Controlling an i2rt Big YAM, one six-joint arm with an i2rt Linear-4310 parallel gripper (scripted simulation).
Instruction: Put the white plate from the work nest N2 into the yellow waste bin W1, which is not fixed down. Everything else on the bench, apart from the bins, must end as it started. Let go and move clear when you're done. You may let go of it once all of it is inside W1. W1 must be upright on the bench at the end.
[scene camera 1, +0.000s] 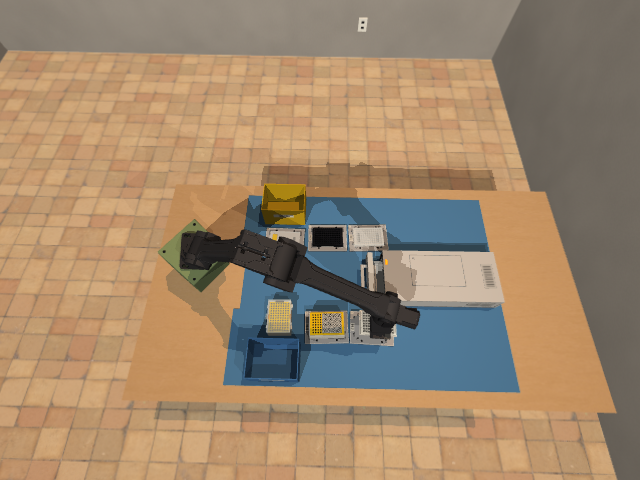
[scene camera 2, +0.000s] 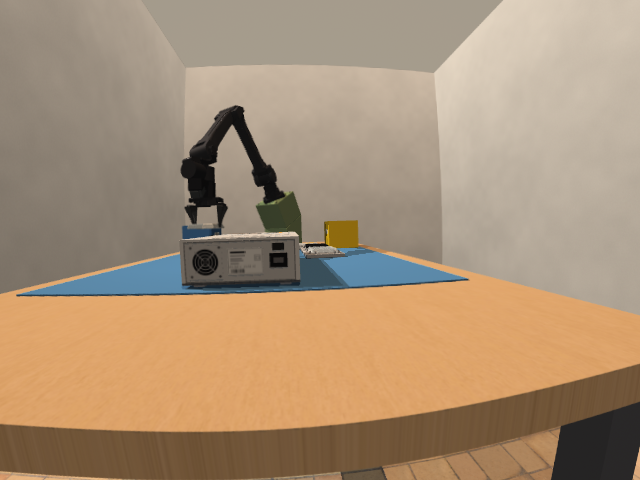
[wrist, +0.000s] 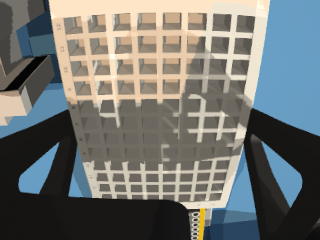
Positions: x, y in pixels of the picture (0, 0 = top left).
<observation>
yellow waste bin: scene camera 1 285, 204; scene camera 2 339, 234; not seen in the wrist view (out of frame)
</observation>
